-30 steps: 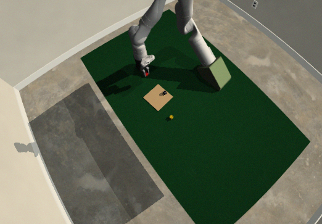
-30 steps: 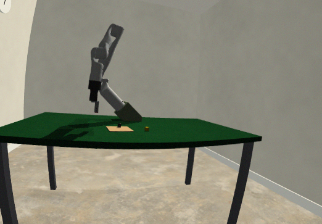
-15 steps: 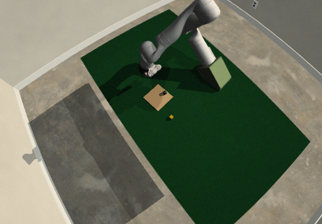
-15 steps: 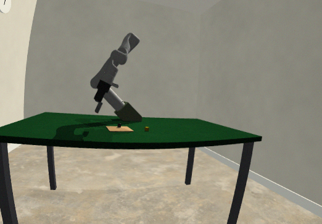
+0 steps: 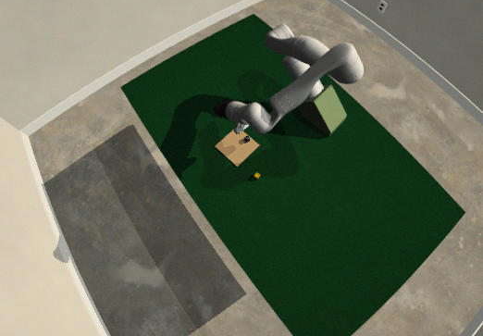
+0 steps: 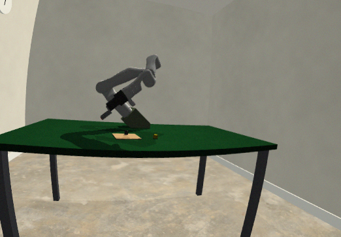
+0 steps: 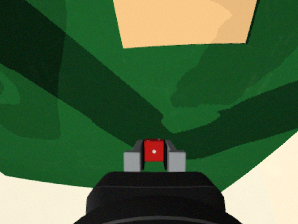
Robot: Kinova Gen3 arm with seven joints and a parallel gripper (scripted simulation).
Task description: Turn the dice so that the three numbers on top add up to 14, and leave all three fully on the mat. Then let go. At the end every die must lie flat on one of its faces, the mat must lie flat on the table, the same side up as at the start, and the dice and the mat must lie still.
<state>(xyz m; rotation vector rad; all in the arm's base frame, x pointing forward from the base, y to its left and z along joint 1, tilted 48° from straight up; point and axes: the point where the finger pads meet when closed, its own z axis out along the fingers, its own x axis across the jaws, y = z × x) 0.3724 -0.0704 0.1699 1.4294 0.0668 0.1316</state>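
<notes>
Right now my hand is 13 cm to the right of the tan mat, 11 cm above it and 2 cm short of it. Round my hand: black die 14 cm to the left, 9 cm below, 3 cm behind; yellow die 30 cm to the left, 10 cm below, 4 cm ahead; red die 1 cm to the right, 1 cm below.
</notes>
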